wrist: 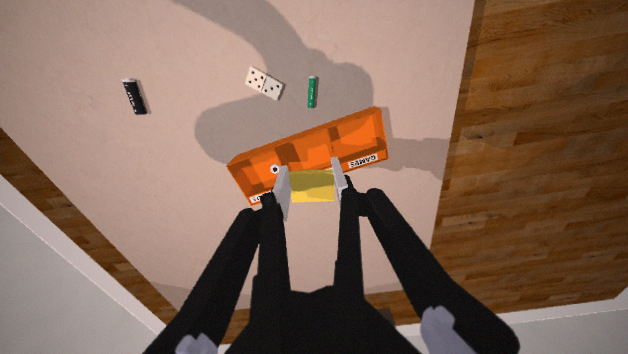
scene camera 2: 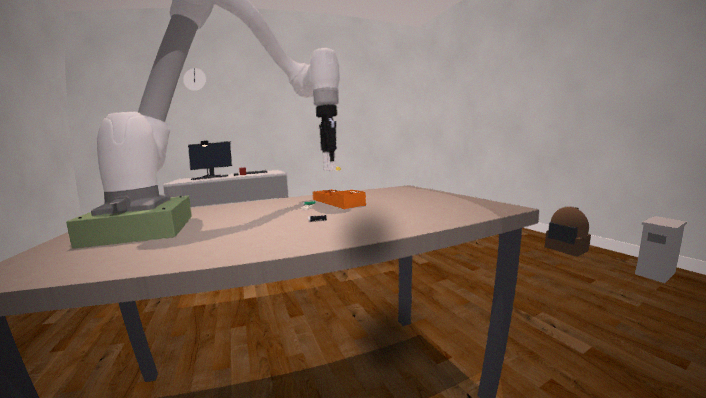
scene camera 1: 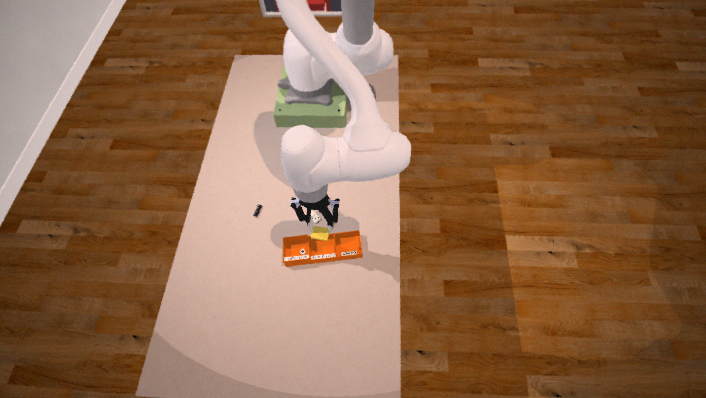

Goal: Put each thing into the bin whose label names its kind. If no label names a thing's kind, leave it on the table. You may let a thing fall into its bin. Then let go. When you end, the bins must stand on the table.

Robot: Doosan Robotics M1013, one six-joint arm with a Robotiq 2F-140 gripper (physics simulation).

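Seen in the pictures: gripper, fingertip midpoint: (wrist: 310,171) (scene camera 2: 329,170) (scene camera 1: 321,229); arm's base at its link origin: (scene camera 2: 134,206) (scene camera 1: 310,88).
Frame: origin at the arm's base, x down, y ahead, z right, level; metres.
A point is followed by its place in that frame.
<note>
My gripper (scene camera 1: 321,229) {x -0.046, y 0.640, z -0.140 m} (scene camera 2: 328,167) {x -0.046, y 0.640, z -0.140 m} (wrist: 310,171) {x -0.046, y 0.640, z -0.140 m} is shut on a yellow block (scene camera 1: 320,233) {x -0.056, y 0.659, z -0.140 m} (scene camera 2: 338,169) {x -0.049, y 0.665, z -0.112 m} (wrist: 312,187) {x -0.056, y 0.656, z -0.140 m}, held well above the row of three joined orange bins (scene camera 1: 348,242) {x 0.066, y 0.629, z -0.216 m} (scene camera 2: 355,199) {x 0.047, y 0.689, z -0.013 m} (wrist: 359,132) {x 0.065, y 0.631, z -0.225 m}. In the wrist view one end bin's label (wrist: 363,161) {x 0.044, y 0.676, z -0.226 m} reads GAMES; the other labels are largely hidden. A small white ring-like piece (scene camera 1: 302,251) {x 0.057, y 0.677, z -0.070 m} (wrist: 272,168) {x 0.057, y 0.674, z -0.067 m} with a dark centre is in the opposite end bin. A white domino (scene camera 1: 315,218) {x 0.065, y 0.549, z -0.093 m} (scene camera 2: 306,206) {x 0.064, y 0.535, z -0.072 m} (wrist: 264,83) {x 0.065, y 0.540, z -0.084 m}, a green battery (scene camera 2: 309,203) {x 0.068, y 0.559, z -0.147 m} (wrist: 312,92) {x 0.062, y 0.561, z -0.153 m} and a black battery (scene camera 1: 257,210) {x 0.059, y 0.538, z 0.114 m} (scene camera 2: 318,218) {x 0.065, y 0.534, z 0.123 m} (wrist: 134,96) {x 0.060, y 0.533, z 0.111 m} lie on the table.
The bins stand on the beige table (scene camera 1: 280,325) {x 0.072, y 0.915, z -0.039 m} (scene camera 2: 425,215) {x 0.072, y 0.815, z 0.210 m} (wrist: 75,60) {x 0.072, y 0.476, z 0.178 m}. The green robot base (scene camera 1: 311,118) {x 0.018, y 0.143, z -0.022 m} (scene camera 2: 130,227) {x 0.034, y 0.038, z 0.132 m} stands at the table's other end. A desk (scene camera 2: 230,189) with a monitor (scene camera 2: 210,155) is behind the table.
</note>
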